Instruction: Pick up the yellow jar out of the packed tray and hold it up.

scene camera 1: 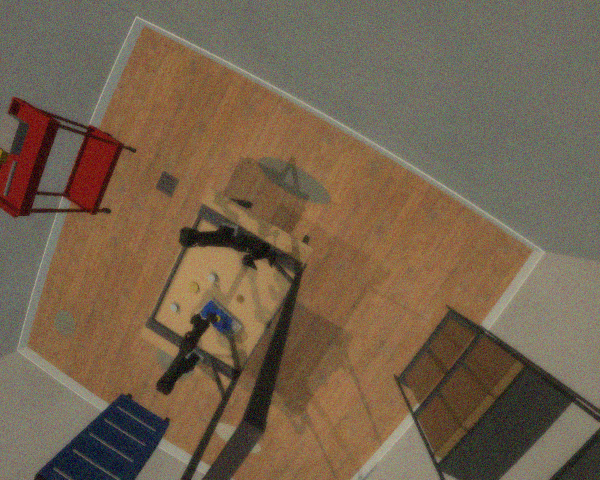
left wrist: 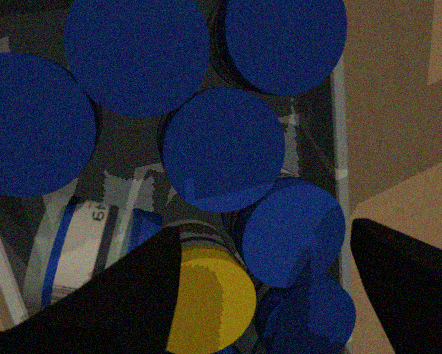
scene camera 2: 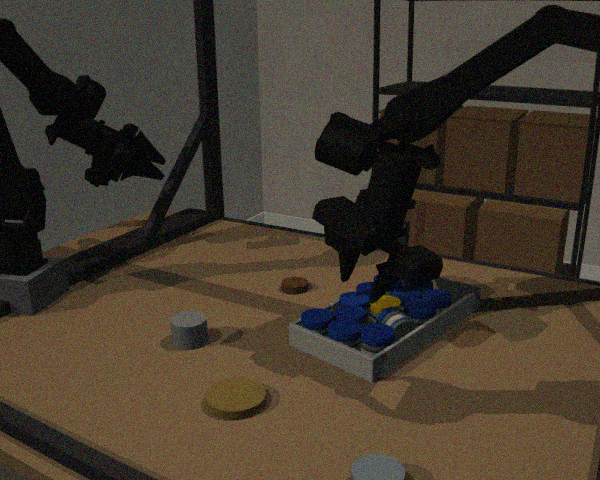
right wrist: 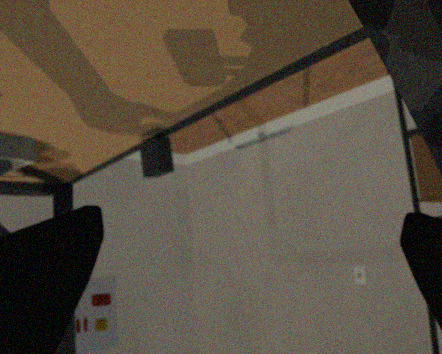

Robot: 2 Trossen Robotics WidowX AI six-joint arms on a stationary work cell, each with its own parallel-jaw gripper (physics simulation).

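Where they show: left gripper, fingertip midpoint: [left wrist: 265, 236] [scene camera 2: 358, 291]; right gripper, fingertip midpoint: [scene camera 1: 264, 268] [scene camera 2: 164, 169] [right wrist: 253, 224]; left arm's base at its link origin: [scene camera 1: 194, 357]; right arm's base at its link origin: [scene camera 1: 228, 232] [scene camera 2: 21, 266].
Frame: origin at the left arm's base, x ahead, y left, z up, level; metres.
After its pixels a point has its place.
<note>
The yellow jar [scene camera 1: 217, 318] [scene camera 2: 386, 303] {x 0.345, y 0.081, z 0.001 m} [left wrist: 215, 300] {x 0.355, y 0.079, z 0.001 m} stands among several blue-lidded jars in the grey tray [scene camera 2: 332, 350] {x 0.341, y 0.199, z -0.022 m} [left wrist: 341, 125] {x 0.417, y 0.135, z -0.010 m}. A jar with a white label [scene camera 2: 395, 318] {x 0.310, y 0.108, z 0.000 m} [left wrist: 82, 250] {x 0.313, y 0.110, z -0.001 m} lies on its side next to it. My left gripper [scene camera 2: 359, 289] {x 0.370, y 0.112, z 0.022 m} [left wrist: 265, 236] {x 0.370, y 0.112, z 0.022 m} is partly open and empty, low over the tray. In the left wrist view one finger covers the left edge of the yellow lid; the other is right of the tray's rim, with blue lids between them in the picture. My right gripper [scene camera 2: 162, 168] {x 0.869, y 0.084, z 0.114 m} [right wrist: 253, 224] {x 0.869, y 0.084, z 0.114 m} is open and empty, raised away from the tray.
On the table are a yellow disc [scene camera 1: 194, 286] {x 0.382, y 0.335, z -0.032 m} [scene camera 2: 236, 395] {x 0.366, y 0.338, z -0.032 m}, a grey cylinder [scene camera 1: 212, 277] {x 0.536, y 0.283, z -0.009 m} [scene camera 2: 189, 329] {x 0.507, y 0.299, z -0.012 m}, a brown disc [scene camera 1: 240, 298] {x 0.554, y 0.059, z -0.032 m} [scene camera 2: 295, 285] {x 0.535, y 0.069, z -0.032 m} and a pale cylinder [scene camera 1: 174, 307] {x 0.166, y 0.339, z -0.020 m} [scene camera 2: 377, 467] {x 0.163, y 0.337, z -0.020 m}. A dark frame post [scene camera 2: 207, 100] {x 0.935, y -0.079, z 0.224 m} rises at the table's back corner.
</note>
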